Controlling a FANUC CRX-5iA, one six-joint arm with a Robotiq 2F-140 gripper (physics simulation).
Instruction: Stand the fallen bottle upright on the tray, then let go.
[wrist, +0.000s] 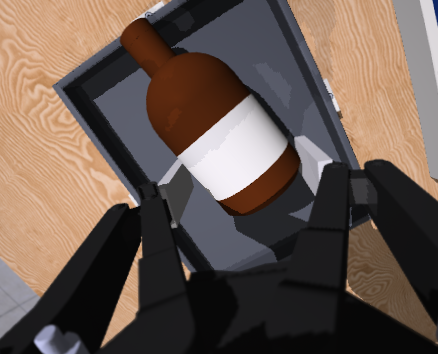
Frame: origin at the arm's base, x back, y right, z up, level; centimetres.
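Seen in the pictures: gripper, between the fingertips: (241, 163).
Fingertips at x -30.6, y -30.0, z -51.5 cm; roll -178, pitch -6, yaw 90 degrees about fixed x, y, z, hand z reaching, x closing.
Offsets run from my fingertips to a thing's middle. "pt": to the spot under its first point. Level surfaces: height alone.
A brown bottle @(dx -4.6, dy -2.2, dz +0.4 cm) (200, 100) with a white label band shows in the middle of the wrist view, its neck toward the upper left and its base toward the lower right. My gripper (241, 163) is shut on the bottle, with one pale finger pad on each side of its lower part. The grey tray @(dx -0.5, dy -0.7, dz -2.5 cm) (120, 117) with raised walls lies behind the bottle, and the bottle is within the tray's outline in this view. Whether the bottle's base touches the tray floor, I cannot tell.
The tray lies on a wooden table @(dz -3.8 cm) (40, 125). Small light clips @(pt dx -3.7, dy +8.3, dz -1.2 cm) (332, 97) show along the tray's outer edge. A light grey edge of another object @(dx -8.5, dy +16.8, dz -2.2 cm) (417, 75) with a bit of blue stands at the upper right. Grey tiled floor (12, 295) shows at the lower left.
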